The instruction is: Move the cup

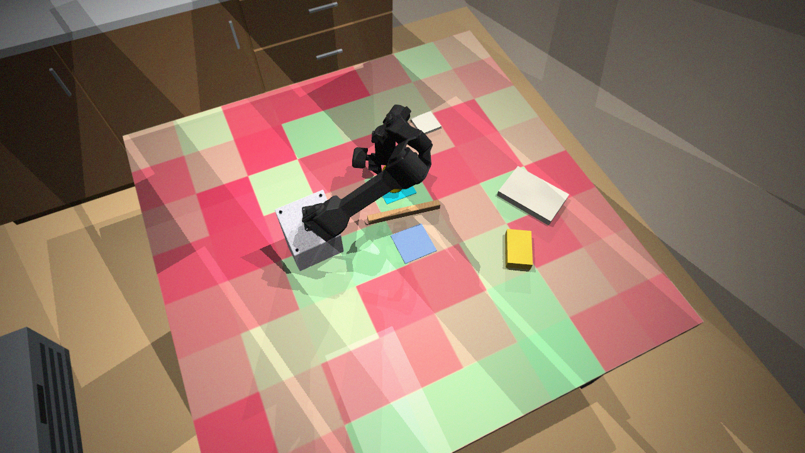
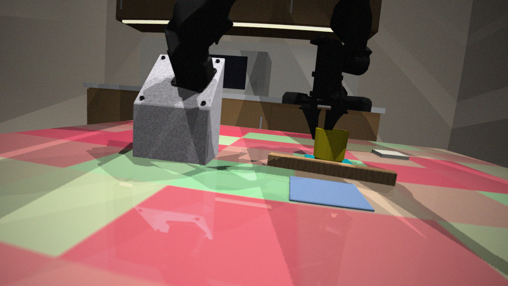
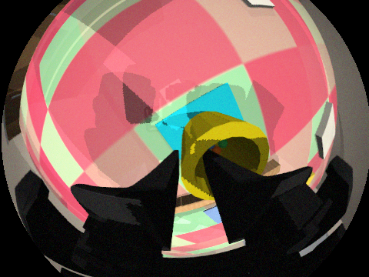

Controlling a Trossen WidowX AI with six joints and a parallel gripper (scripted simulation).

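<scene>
Right now the cup is 20 mm ahead of my gripper tip, 10 mm to the right of it and 10 mm below it. Round my gripper tip: cyan pad: 30 mm ahead, 10 mm to the right, 50 mm below; then orange marble: 30 mm ahead, 30 mm to the right, 30 mm below; then wooden bar: 20 mm ahead, 120 mm to the right, 40 mm below.
</scene>
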